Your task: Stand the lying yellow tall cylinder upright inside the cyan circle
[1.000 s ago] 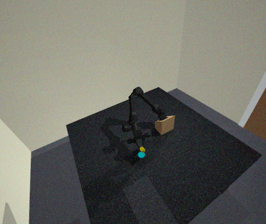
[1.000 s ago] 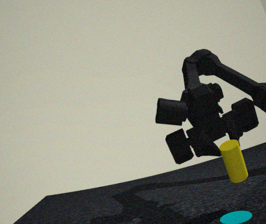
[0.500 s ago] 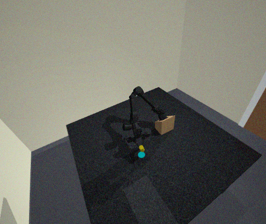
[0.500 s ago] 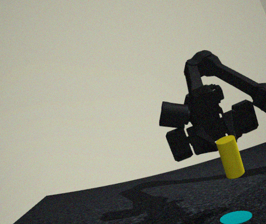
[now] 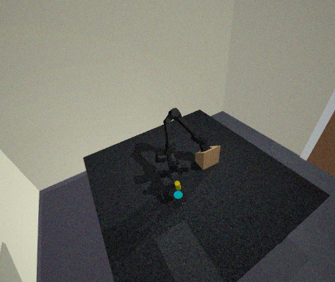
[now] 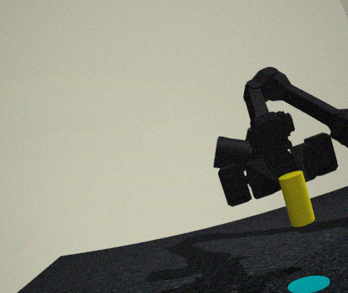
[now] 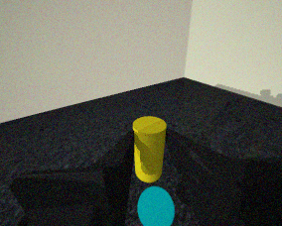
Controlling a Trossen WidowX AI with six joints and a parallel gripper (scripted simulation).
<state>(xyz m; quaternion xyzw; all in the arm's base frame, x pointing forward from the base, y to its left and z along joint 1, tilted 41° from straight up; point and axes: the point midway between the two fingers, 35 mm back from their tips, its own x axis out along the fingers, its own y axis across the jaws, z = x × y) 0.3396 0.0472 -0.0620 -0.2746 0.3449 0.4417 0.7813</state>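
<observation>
My gripper tip is 150 mm above the cyan circle, 10 mm to the left of it and 10 mm past it. The rest, counted from my gripper tip: yellow cylinder (20 mm below).
</observation>
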